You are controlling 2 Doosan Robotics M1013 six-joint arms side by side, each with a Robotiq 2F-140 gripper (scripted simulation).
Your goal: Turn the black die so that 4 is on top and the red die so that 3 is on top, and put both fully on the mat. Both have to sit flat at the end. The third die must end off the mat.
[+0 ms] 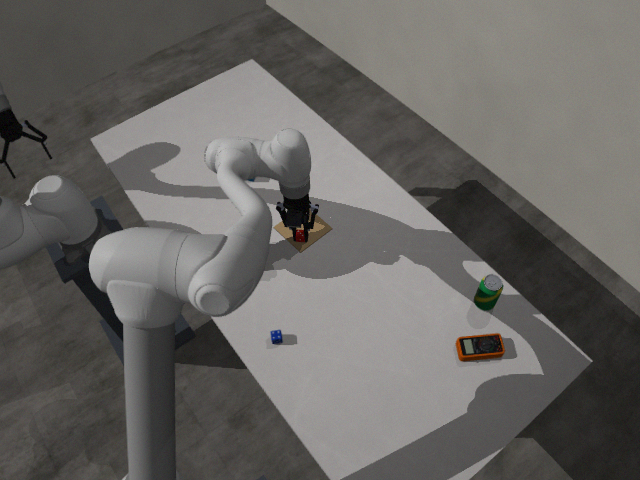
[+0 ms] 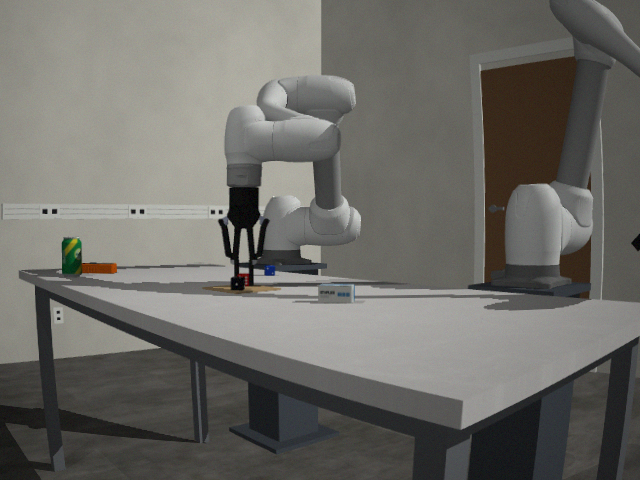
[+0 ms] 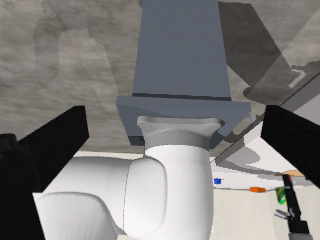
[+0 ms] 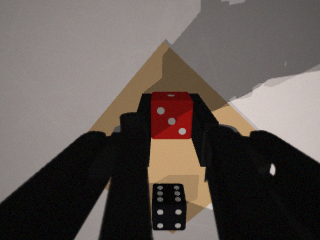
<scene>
In view: the left gripper (image 3: 174, 121), the right gripper (image 2: 244, 285), a red die (image 4: 171, 112), a tan mat (image 1: 320, 228) and a black die (image 4: 169, 207).
The tan mat shows as well in image 4 (image 4: 164, 71). The right gripper is seen too in image 1 (image 1: 301, 238), in image 3 (image 3: 286, 175) and in image 4 (image 4: 169, 109).
</scene>
